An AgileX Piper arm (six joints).
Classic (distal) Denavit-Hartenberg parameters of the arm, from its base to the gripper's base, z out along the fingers. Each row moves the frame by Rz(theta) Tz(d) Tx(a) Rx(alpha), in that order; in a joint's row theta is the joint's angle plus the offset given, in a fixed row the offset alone. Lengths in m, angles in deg.
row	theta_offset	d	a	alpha
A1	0	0.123	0	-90
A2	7.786	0	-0.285	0
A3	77.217	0	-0.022	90
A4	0	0.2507	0	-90
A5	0	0	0	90
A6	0	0.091	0	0
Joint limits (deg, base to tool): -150..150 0..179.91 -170..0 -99.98..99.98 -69.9..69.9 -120..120
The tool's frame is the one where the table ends.
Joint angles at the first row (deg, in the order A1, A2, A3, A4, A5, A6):
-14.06, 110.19, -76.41, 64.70, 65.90, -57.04
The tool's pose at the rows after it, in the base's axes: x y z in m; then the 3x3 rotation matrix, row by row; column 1 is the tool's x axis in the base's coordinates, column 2 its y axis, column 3 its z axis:
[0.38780 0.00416 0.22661], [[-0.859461 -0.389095 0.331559], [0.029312 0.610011 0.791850], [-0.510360 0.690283 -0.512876]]
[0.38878 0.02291 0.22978], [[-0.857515 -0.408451 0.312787], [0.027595 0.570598 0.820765], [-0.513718 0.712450 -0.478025]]
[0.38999 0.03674 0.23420], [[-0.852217 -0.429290 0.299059], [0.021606 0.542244 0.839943], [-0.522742 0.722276 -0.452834]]
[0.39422 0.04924 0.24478], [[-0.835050 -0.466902 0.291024], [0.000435 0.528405 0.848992], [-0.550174 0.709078 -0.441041]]
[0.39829 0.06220 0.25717], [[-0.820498 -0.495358 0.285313], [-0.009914 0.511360 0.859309], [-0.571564 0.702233 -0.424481]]
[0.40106 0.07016 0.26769], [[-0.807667 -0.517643 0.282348], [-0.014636 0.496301 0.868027], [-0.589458 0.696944 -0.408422]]
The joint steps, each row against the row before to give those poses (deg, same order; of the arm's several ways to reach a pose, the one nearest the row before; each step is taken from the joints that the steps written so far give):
3.31, 0.00, 0.00, 1.88, 0.34, 0.09
2.57, 0.00, 0.00, 2.58, 0.23, 0.00
1.94, 0.00, -0.53, 1.68, 0.22, 0.00
1.88, 0.00, -2.34, 0.22, 0.00, 0.57
1.90, 0.00, -2.63, 0.41, 0.00, 1.37
1.11, 0.00, -2.16, 0.38, 0.26, 0.97

